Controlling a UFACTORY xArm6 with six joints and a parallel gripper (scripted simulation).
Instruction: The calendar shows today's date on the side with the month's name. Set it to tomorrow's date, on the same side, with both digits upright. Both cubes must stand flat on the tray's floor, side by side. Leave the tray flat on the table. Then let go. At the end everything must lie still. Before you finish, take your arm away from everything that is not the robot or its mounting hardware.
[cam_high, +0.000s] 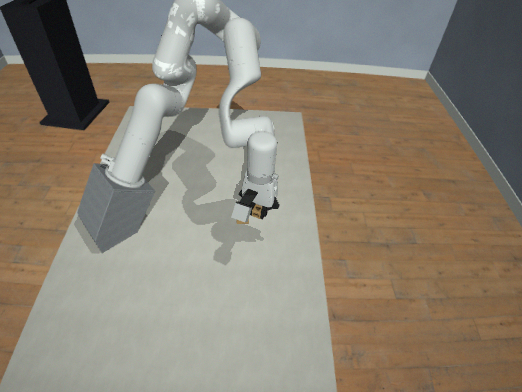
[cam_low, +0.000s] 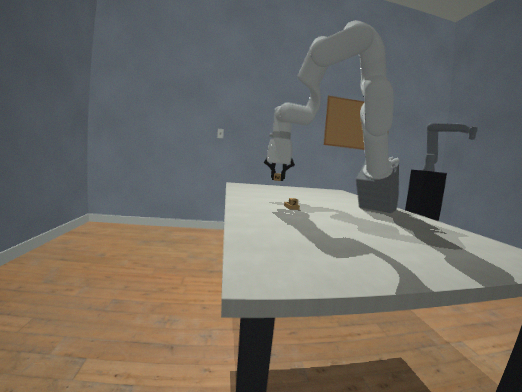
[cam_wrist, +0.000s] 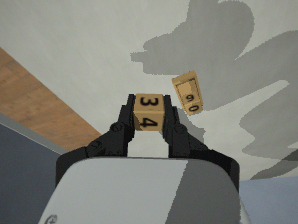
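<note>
Right now the wooden calendar tray is 6 cm behind my hand, 6 cm to the left of it and 11 cm below it. Also, from my hand: wooden digit cube 1 cm below.
</note>
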